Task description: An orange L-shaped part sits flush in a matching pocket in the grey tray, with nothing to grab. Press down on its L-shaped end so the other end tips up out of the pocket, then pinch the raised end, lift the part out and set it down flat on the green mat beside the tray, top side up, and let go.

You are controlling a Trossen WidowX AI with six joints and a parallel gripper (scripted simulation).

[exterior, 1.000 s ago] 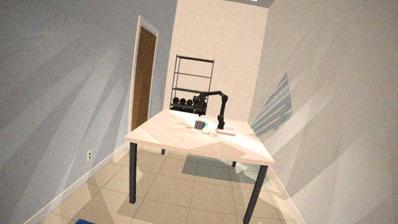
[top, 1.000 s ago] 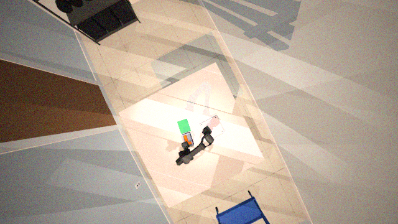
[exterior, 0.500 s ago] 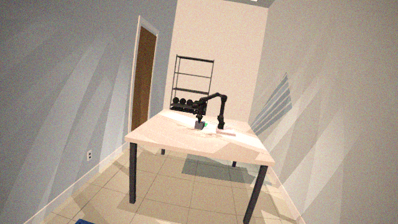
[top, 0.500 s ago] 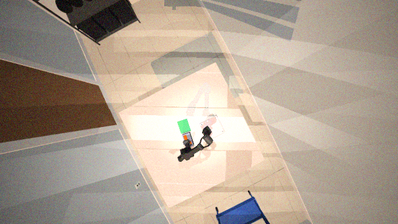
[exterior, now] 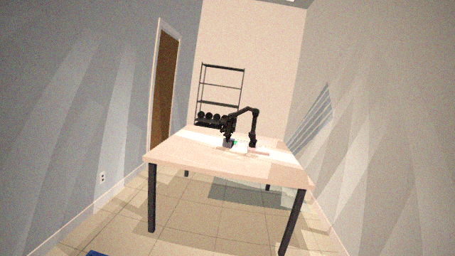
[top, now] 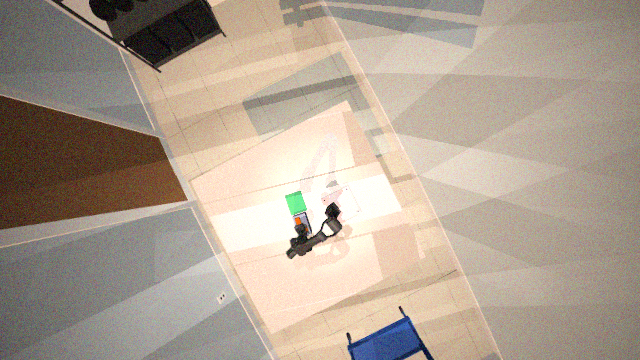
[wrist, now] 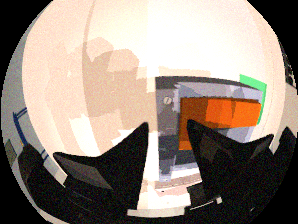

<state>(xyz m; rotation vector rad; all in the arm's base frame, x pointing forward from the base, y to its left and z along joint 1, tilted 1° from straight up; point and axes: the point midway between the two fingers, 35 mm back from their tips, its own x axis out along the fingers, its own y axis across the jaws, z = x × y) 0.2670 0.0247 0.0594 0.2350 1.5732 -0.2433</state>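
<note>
Now: the orange L-shaped part 50 mm to the right of my gripper tip, 20 mm behind it and 10 mm below it. Also, from my gripper tip: green mat: 210 mm to the right, 70 mm below, 70 mm behind.
</note>
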